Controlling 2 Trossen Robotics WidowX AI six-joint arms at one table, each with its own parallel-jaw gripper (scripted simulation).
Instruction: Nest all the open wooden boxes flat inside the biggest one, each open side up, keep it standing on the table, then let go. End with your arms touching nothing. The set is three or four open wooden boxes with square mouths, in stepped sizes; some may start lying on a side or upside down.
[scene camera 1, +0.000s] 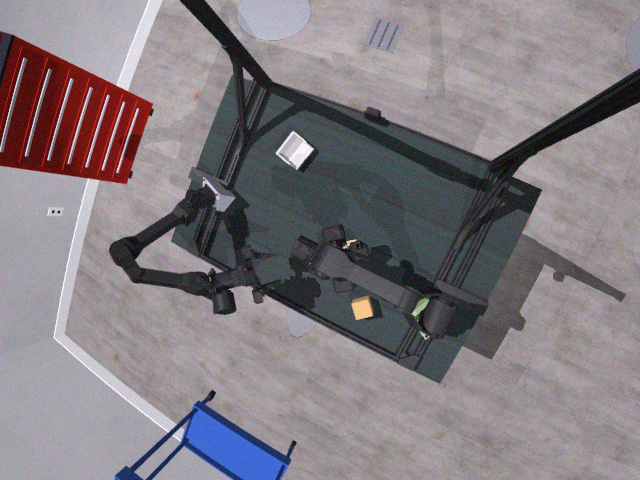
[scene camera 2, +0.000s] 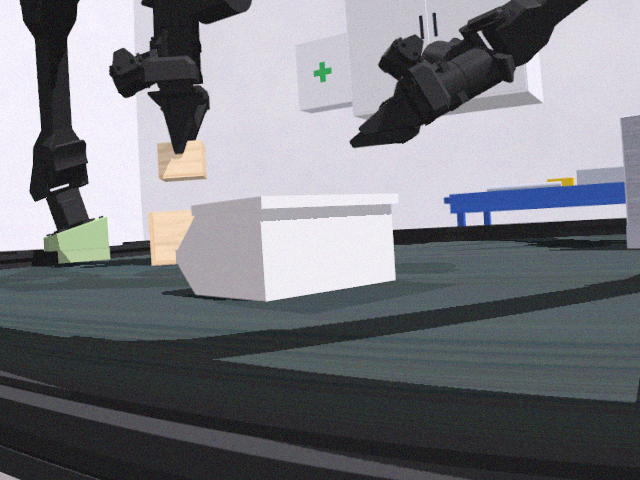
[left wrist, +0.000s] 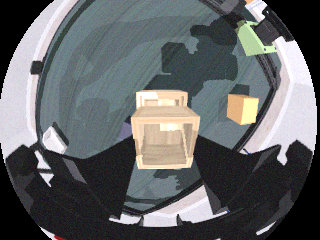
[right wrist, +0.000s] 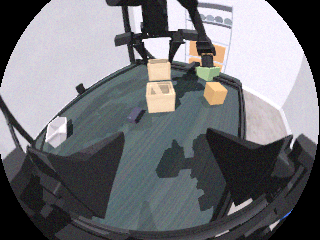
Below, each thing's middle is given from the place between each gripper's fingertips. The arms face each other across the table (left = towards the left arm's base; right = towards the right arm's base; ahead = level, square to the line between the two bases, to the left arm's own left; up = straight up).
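Scene:
Orange block (left wrist: 243, 111), measured from my left hand: 140 mm ahead, 140 mm to the left, 130 mm below. White bin (scene camera 2: 265, 248), likewise from my left hand: 230 mm behind, 340 mm to the right, 140 mm below.
Relative to the orange block, my right hand is 33 cm to the right of it, 2 cm past it and 13 cm above it. The white bin is 15 cm to the right of my right hand, 39 cm behind it and 13 cm below it.

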